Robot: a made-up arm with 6 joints.
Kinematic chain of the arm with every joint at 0, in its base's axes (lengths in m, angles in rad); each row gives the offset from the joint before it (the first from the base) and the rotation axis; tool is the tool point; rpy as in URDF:
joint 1: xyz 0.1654 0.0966 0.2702 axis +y
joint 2: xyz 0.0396 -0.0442 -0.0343 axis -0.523 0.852 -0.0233
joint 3: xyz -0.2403 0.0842 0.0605 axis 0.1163 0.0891 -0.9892
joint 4: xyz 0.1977 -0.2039 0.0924 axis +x
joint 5: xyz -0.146 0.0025 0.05 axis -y
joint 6: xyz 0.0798 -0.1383 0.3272 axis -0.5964 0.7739 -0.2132
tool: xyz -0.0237 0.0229 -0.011 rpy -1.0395 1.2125 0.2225
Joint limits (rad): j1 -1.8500..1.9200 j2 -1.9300..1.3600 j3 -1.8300..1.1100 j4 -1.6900..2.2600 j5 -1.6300..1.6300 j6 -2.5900..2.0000
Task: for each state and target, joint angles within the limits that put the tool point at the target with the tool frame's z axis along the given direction. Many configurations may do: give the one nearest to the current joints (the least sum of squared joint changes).
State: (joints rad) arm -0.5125 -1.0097 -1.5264 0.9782 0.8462 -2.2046
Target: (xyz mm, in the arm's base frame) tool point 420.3 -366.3 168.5 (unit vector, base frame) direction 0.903 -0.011 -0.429
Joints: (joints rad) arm -1.0970 -1.8296 -0.7088 0.9995 0.6641 -1.6863
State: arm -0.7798 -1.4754 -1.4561 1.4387 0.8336 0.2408
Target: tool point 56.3 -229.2 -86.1 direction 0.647 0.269 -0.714
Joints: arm -1.4069 -1.8476 -1.7898 0.6727 0.6429 0.2745
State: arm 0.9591 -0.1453 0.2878 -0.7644 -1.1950 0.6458
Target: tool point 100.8 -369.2 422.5 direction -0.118 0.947 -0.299
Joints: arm 0.9700 -0.1565 0.7857 -0.1423 -1.5149 0.8790
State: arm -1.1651 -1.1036 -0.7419 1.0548 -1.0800 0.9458
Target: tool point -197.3 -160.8 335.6 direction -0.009 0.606 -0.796
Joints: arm -1.1521 -1.1845 -1.1226 0.9106 -0.3321 0.8151
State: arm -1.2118 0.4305 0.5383 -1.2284 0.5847 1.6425
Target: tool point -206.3 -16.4 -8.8 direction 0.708 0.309 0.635
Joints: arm -1.4345 -0.5316 0.1772 -0.8183 0.1171 0.9514
